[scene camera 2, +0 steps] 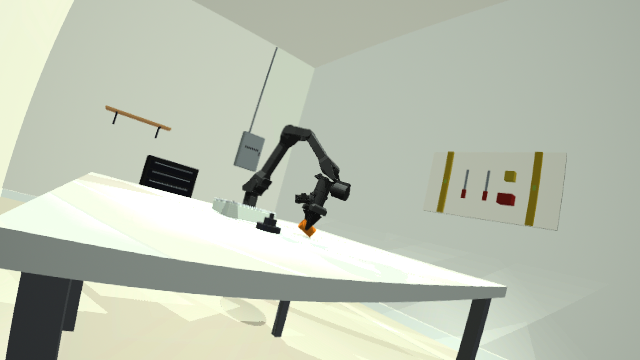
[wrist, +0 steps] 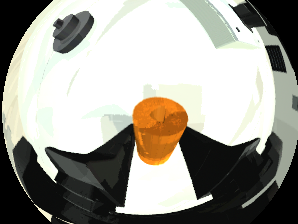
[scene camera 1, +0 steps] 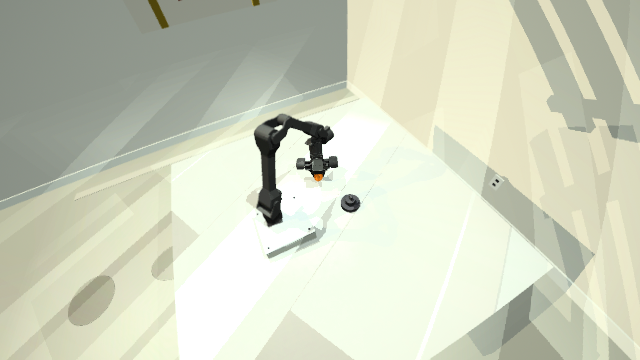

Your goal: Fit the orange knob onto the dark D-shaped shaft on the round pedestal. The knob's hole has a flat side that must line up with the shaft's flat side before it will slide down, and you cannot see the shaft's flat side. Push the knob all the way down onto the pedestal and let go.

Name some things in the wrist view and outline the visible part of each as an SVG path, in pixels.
The gripper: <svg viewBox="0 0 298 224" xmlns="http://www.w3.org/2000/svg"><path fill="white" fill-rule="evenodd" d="M12 151L16 172L25 192L31 197L33 204L52 214L52 224L250 224L277 193L277 181L273 181L261 196L245 208L242 208L242 204L257 196L257 193L277 175L283 141L273 132L266 139L265 151L258 153L257 147L261 140L259 137L231 147L194 131L188 125L178 144L192 179L197 200L208 197L209 194L213 197L212 200L189 209L160 214L116 212L116 206L125 208L136 141L133 124L129 124L124 131L118 132L101 147L86 155L65 152L49 145L44 147L48 159L57 169L55 181L37 163L39 156L24 136L21 136Z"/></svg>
An orange knob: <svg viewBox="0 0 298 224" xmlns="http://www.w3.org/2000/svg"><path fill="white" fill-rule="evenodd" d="M161 96L148 97L148 99L141 100L133 109L134 137L136 137L138 159L142 163L153 165L153 167L154 165L166 163L169 157L172 156L174 148L176 148L178 141L180 141L189 121L188 113L186 113L181 104Z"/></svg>
